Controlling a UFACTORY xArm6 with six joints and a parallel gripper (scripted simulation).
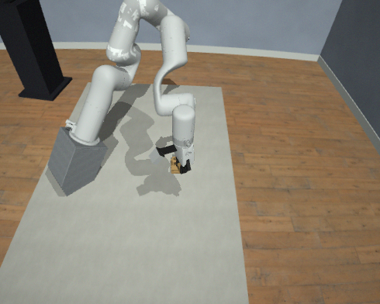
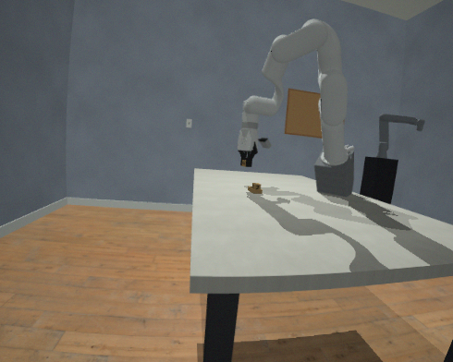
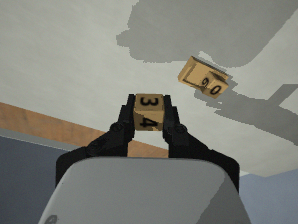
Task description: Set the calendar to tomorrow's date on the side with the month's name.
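Now: hand 4 cm past the wooden calendar tray, 8 cm to the right of it and 11 cm above it. Round my hand: wooden digit cube (1 cm below).
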